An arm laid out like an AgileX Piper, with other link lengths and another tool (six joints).
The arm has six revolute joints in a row. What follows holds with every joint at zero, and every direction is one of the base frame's.
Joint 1 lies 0.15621 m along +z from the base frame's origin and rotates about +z.
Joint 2 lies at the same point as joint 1 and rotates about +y.
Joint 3 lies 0.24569 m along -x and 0.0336 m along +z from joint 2 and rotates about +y.
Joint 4 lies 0.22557 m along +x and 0.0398 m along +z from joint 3 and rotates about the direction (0.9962, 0, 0.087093).
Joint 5 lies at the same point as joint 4 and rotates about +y.
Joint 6 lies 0.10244 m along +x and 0.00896 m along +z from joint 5 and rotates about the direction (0.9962, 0, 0.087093).
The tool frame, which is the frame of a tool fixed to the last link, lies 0.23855 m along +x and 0.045 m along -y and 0.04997 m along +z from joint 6; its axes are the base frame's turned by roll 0.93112, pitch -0.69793 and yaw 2.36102 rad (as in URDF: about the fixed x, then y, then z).
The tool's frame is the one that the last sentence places.
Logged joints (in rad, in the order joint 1, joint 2, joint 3, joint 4, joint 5, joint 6), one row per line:
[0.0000, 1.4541, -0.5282, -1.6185, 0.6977, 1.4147]
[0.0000, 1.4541, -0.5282, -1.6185, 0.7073, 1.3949]
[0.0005, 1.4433, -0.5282, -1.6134, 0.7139, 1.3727]
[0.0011, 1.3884, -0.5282, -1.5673, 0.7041, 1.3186]
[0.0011, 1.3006, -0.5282, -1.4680, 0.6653, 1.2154]
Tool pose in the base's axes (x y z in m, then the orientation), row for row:
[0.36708, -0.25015, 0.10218, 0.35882, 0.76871, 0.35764, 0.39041]
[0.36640, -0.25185, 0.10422, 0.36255, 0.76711, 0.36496, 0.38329]
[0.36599, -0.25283, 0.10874, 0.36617, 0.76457, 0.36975, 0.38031]
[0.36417, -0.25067, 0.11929, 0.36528, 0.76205, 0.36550, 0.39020]
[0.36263, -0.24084, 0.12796, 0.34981, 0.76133, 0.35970, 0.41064]
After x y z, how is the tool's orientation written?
As a quaternion, w x y z.
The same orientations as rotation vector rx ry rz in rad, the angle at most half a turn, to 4 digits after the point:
[1.9828, 0.9225, 1.0070]
[1.9751, 0.9397, 0.9869]
[1.9652, 0.9504, 0.9775]
[1.9596, 0.9399, 1.0034]
[1.9722, 0.9318, 1.0638]

